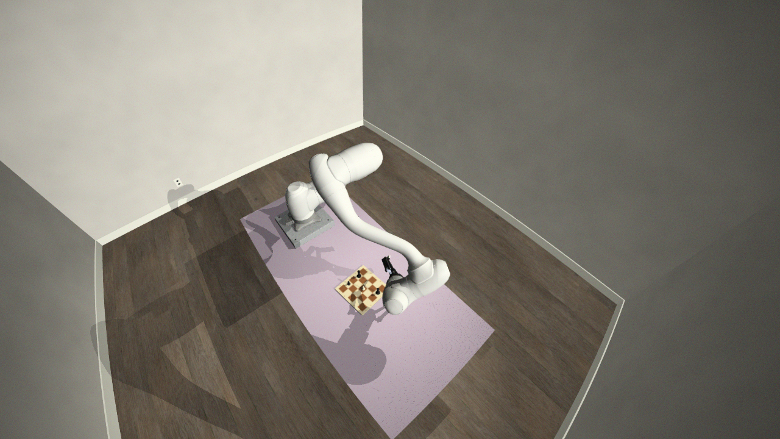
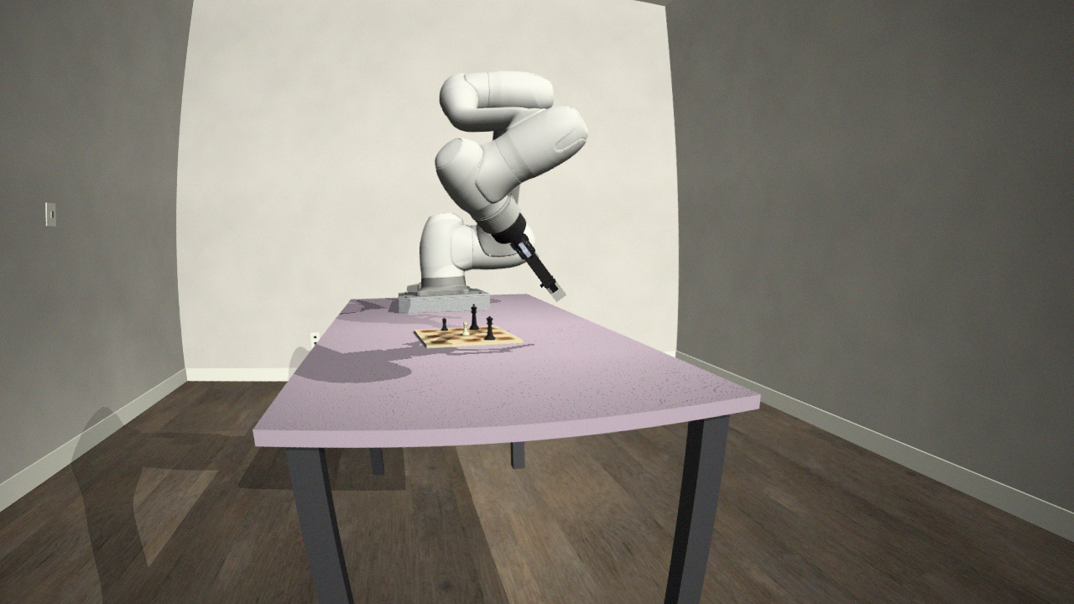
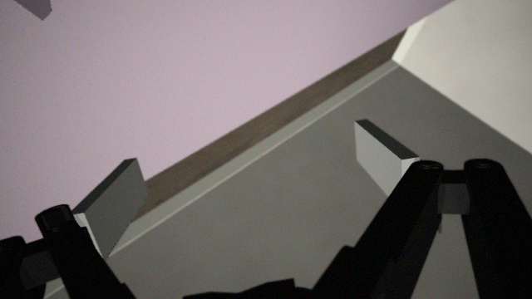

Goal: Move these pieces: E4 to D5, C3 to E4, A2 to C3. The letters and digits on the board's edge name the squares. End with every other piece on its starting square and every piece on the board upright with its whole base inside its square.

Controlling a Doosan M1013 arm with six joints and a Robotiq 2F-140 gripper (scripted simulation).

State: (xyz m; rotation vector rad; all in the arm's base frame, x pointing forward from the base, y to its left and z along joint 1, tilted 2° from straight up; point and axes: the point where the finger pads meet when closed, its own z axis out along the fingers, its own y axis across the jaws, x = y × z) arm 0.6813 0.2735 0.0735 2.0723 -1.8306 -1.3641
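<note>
My gripper is now 120 mm past the black pawn, 240 mm to the left of it and 130 mm above it. The rest, counted from my hand: white pawn (50 mm behind, 180 mm to the right, 130 mm below); then chessboard (50 mm behind, 190 mm to the right, 140 mm below); then tall black piece (130 mm behind, 160 mm to the right, 110 mm below).
</note>
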